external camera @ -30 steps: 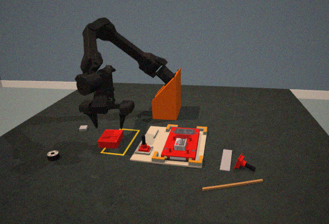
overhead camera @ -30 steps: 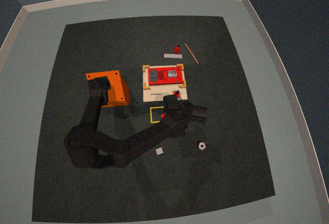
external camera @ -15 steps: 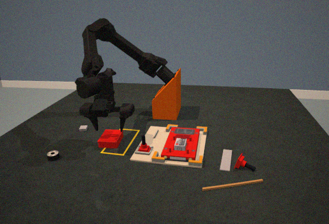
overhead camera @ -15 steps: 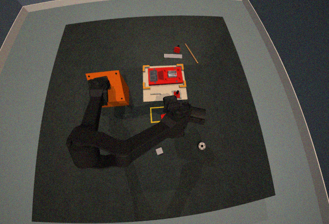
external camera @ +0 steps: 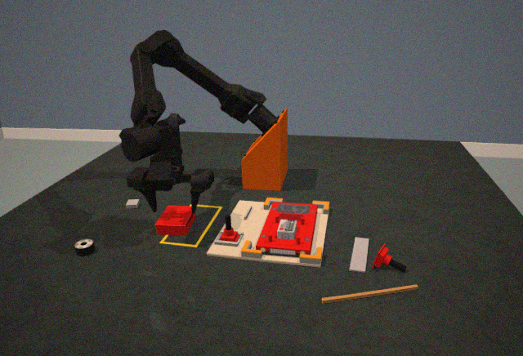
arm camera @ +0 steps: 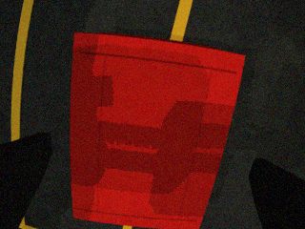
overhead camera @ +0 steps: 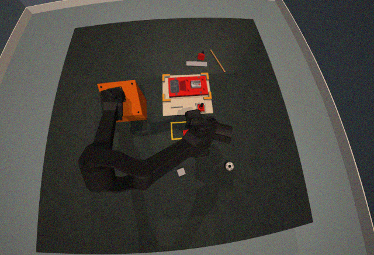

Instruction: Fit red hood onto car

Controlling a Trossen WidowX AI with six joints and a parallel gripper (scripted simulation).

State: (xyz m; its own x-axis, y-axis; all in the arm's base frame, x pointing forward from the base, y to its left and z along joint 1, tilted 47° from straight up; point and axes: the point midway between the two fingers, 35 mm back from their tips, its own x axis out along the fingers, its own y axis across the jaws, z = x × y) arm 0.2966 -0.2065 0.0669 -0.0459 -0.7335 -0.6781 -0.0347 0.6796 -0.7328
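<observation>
Now: gripper tip 2 cm above the red hood. Round my gripper tip: grey engine block (27 cm to the left, 5 cm ahead, 1 cm below); wooden stick (42 cm to the left, 21 cm ahead, 3 cm below); white bar (41 cm to the left, 8 cm ahead, 3 cm below).
</observation>
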